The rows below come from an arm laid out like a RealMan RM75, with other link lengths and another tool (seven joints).
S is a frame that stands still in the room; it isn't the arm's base.
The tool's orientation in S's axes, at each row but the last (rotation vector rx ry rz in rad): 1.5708, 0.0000, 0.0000; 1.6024, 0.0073, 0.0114; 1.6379, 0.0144, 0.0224; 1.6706, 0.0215, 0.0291; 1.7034, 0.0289, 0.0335; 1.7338, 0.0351, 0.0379; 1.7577, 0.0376, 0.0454; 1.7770, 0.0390, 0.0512; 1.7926, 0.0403, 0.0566; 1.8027, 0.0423, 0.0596; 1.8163, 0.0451, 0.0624
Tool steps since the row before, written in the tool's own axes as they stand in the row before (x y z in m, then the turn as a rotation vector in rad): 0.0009, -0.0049, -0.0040, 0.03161, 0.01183, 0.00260; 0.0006, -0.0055, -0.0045, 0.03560, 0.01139, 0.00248; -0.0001, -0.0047, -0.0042, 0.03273, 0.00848, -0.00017; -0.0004, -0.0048, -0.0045, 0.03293, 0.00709, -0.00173; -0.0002, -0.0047, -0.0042, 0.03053, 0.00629, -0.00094; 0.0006, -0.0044, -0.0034, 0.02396, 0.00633, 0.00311; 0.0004, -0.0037, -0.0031, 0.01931, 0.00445, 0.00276; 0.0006, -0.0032, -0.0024, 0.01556, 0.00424, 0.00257; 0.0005, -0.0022, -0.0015, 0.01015, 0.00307, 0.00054; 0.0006, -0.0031, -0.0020, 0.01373, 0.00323, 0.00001; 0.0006, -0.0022, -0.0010, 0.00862, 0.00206, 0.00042
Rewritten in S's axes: 0.0009, 0.0040, -0.0049, 0.03161, -0.00260, 0.01183; 0.0006, 0.0047, -0.0054, 0.03560, -0.00242, 0.01141; -0.0002, 0.0045, -0.0044, 0.03268, 0.00035, 0.00866; -0.0005, 0.0049, -0.0043, 0.03284, 0.00205, 0.00744; -0.0004, 0.0048, -0.0041, 0.03047, 0.00128, 0.00653; 0.0004, 0.0041, -0.0038, 0.02409, -0.00301, 0.00587; 0.0002, 0.0038, -0.0031, 0.01943, -0.00256, 0.00404; 0.0005, 0.0030, -0.0026, 0.01567, -0.00253, 0.00383; 0.0004, 0.0020, -0.0018, 0.01015, -0.00061, 0.00304; 0.0005, 0.0027, -0.0025, 0.01369, 0.00008, 0.00339; 0.0005, 0.0015, -0.0019, 0.00862, -0.00036, 0.00206
